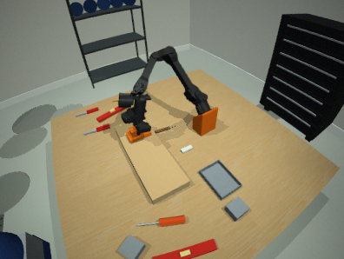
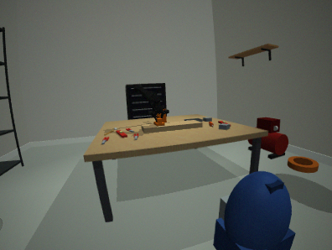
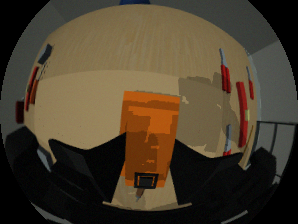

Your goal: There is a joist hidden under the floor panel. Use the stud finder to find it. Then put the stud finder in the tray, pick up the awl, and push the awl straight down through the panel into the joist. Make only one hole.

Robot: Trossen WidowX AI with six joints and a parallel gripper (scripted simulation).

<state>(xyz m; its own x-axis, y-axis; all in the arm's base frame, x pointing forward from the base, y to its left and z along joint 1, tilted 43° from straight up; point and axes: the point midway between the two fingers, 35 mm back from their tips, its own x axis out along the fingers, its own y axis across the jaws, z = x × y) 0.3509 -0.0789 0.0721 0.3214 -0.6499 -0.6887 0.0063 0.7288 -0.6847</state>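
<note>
The indicator window is 4 cm behind my gripper tip and 3 cm above it. The rest, counted from my gripper tip: orange stud finder (2 cm behind, 2 cm above); then grey tray (42 cm to the left, 22 cm behind, 5 cm below); then awl (18 cm behind, 6 cm below).
</note>
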